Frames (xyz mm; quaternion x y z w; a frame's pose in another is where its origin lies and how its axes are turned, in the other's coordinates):
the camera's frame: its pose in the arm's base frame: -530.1 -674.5 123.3 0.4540 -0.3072 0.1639 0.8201
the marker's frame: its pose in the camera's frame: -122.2 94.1 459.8 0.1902 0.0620 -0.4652 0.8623
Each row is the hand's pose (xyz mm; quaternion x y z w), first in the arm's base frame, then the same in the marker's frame.
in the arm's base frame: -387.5 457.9 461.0 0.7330 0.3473 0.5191 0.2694
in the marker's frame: 118.0 324.0 -1507.8 0.2736 0.7068 0.1977 0.6217
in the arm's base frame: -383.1 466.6 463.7 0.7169 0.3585 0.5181 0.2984
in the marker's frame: 120.0 328.0 -1516.9 0.2407 0.7109 0.1933 0.6320
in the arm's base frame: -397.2 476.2 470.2 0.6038 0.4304 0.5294 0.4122
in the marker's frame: 103.2 330.8 -1523.5 0.0709 0.7494 0.1668 0.6368
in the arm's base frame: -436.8 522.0 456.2 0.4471 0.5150 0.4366 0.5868
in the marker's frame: 60.7 308.3 -1562.9 -0.1704 0.7178 0.0651 0.6719
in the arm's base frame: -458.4 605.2 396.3 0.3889 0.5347 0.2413 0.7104
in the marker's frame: 40.0 247.2 -1645.4 -0.2937 0.5867 -0.0708 0.7514
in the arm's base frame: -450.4 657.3 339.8 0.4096 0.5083 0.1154 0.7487
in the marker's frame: 52.3 196.1 -1702.1 -0.2973 0.4842 -0.1365 0.8115
